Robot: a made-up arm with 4 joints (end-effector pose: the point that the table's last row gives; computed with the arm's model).
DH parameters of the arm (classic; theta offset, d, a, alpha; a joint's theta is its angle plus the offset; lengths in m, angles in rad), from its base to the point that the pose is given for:
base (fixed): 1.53 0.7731 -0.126 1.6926
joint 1: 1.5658 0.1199 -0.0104 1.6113
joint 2: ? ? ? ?
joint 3: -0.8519 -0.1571 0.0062 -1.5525
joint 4: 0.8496 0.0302 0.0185 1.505
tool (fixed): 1.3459 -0.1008 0 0
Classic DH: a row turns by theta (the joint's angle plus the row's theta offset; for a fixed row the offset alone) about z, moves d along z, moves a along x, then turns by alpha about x.
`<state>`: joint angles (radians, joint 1 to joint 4).
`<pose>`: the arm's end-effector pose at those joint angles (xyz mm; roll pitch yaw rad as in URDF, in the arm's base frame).
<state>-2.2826 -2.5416 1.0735 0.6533</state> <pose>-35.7 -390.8 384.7 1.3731 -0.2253 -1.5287</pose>
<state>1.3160 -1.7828 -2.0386 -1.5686</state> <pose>184.3 -136.3 1266.2 2.1489 0.2984 -0.7456</pose>
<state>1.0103 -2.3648 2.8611 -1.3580</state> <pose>47.3 113.3 1247.3 2.3580 0.3066 0.0975</pose>
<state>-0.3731 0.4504 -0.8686 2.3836</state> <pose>292.3 177.7 568.7 -2.1592 0.0841 -0.0674</pose>
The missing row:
joint 2: 1.19 0.2948 0.1815 2.8618
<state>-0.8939 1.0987 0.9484 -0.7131</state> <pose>146.4 80.5 211.4 0.6864 -0.0111 0.7650</pose>
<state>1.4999 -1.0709 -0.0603 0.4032</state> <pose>149.4 -233.6 1281.1 -2.1805 -0.4812 -2.0469</pose>
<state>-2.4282 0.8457 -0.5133 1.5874</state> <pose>243.9 -482.9 511.0 1.2821 0.2062 -0.2708</pose>
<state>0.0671 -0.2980 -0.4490 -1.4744</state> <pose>378.0 360.0 790.7 0.8104 -0.6224 -0.1540</pose>
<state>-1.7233 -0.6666 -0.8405 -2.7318</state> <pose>254.9 -103.2 348.8 -2.1261 -0.0541 0.9658</pose>
